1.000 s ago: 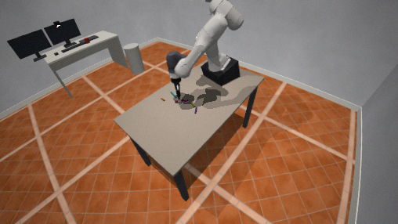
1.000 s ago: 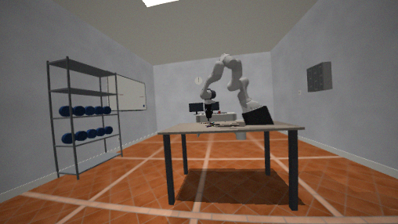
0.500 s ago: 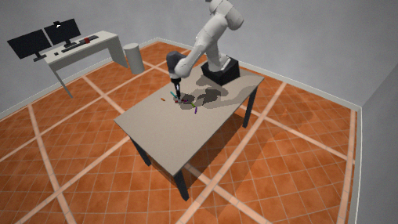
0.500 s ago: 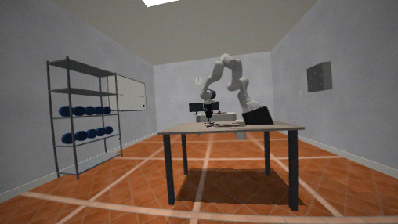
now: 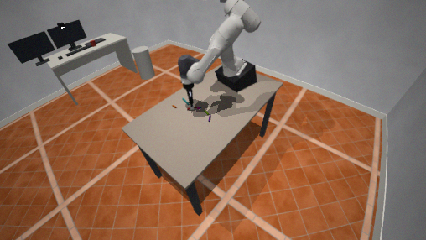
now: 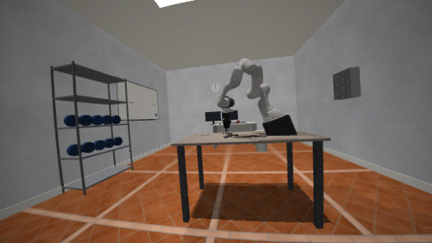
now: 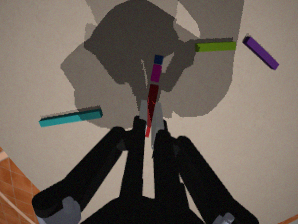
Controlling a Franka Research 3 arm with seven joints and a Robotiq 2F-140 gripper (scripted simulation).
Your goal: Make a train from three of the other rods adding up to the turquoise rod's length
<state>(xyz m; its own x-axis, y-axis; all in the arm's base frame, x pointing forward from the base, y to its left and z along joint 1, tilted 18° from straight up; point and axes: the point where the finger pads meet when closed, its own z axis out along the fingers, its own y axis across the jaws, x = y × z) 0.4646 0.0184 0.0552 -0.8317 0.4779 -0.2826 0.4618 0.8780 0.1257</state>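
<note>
Right now the red rod is 3 cm below my hand. Round my hand: small blue rod (6 cm behind, 3 cm to the left, 4 cm below); magenta rod (4 cm behind, 2 cm to the left, 4 cm below); lime rod (5 cm behind, 10 cm to the left, 4 cm below).
</note>
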